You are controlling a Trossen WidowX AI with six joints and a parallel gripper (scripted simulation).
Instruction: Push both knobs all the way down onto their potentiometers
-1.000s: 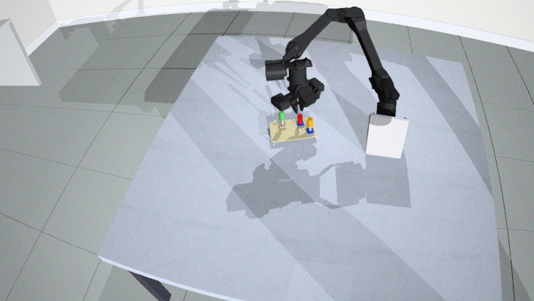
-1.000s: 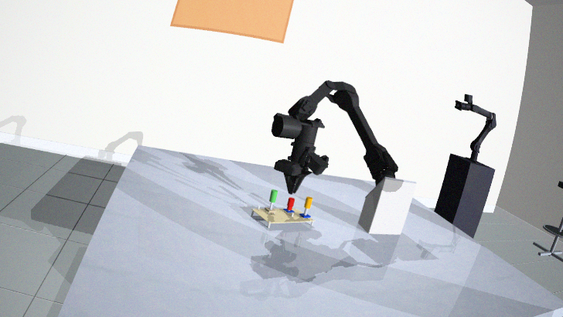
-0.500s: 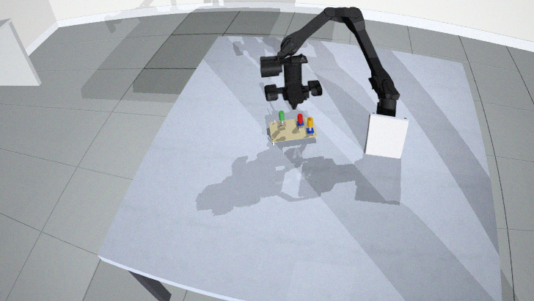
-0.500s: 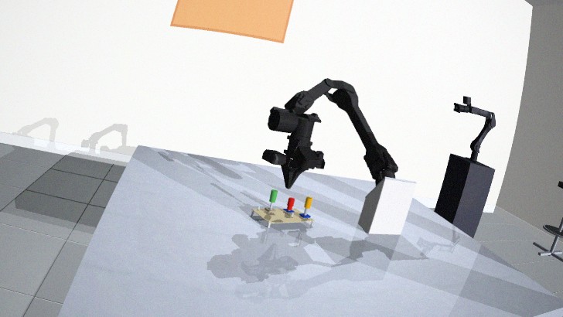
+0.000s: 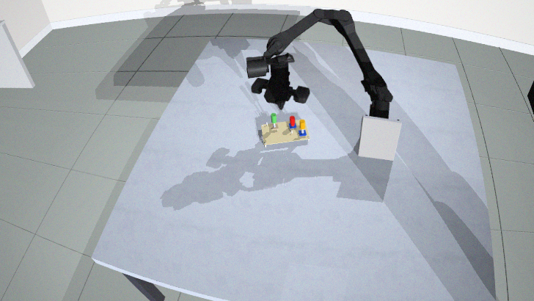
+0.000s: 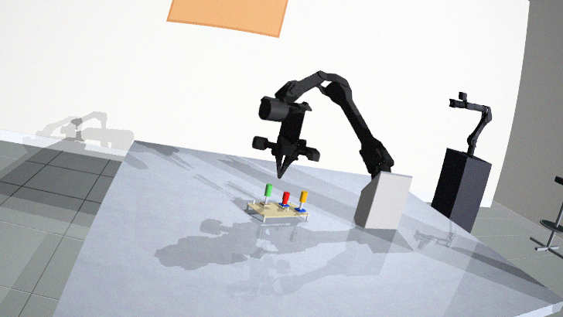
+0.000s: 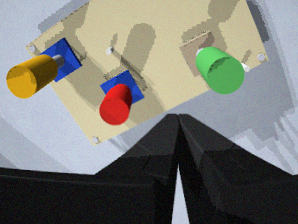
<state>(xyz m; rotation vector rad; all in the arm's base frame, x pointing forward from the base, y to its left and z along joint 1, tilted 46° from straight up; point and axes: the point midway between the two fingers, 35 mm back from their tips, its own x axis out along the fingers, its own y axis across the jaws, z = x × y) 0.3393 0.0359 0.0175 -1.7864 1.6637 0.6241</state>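
My gripper tip is 40 mm above the green knob, 20 mm short of it and 10 mm to the right of it. From my gripper tip the other things lie so: red knob (60 mm below, 30 mm behind, 10 mm to the right).
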